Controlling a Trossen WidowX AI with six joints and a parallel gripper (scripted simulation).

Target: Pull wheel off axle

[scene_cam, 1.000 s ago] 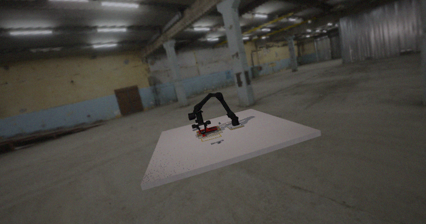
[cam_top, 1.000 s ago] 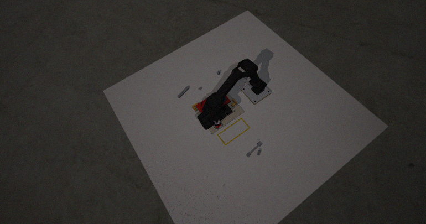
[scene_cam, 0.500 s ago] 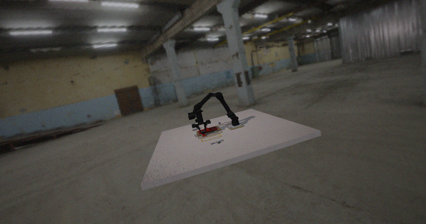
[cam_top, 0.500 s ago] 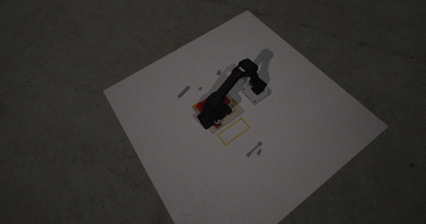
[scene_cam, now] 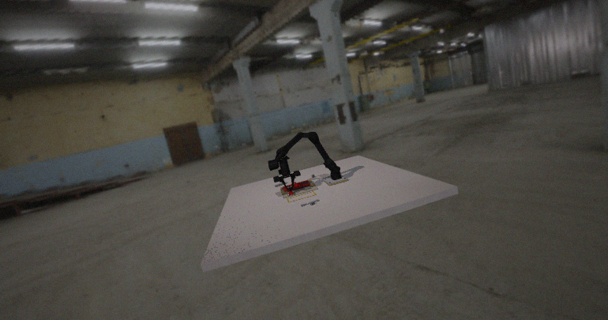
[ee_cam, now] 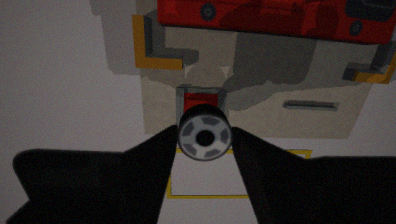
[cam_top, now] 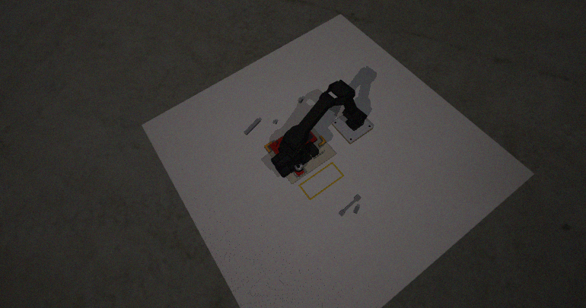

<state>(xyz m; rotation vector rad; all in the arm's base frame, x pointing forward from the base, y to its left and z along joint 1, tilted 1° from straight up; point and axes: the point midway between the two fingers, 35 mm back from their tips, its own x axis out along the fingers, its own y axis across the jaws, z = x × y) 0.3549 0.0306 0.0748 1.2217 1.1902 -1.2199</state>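
Right now my gripper tip is 9 cm to the left of the beige base plate, 6 cm past it and 4 cm above it. The rest, counted from my gripper tip: wheel (right at my gripper tip).
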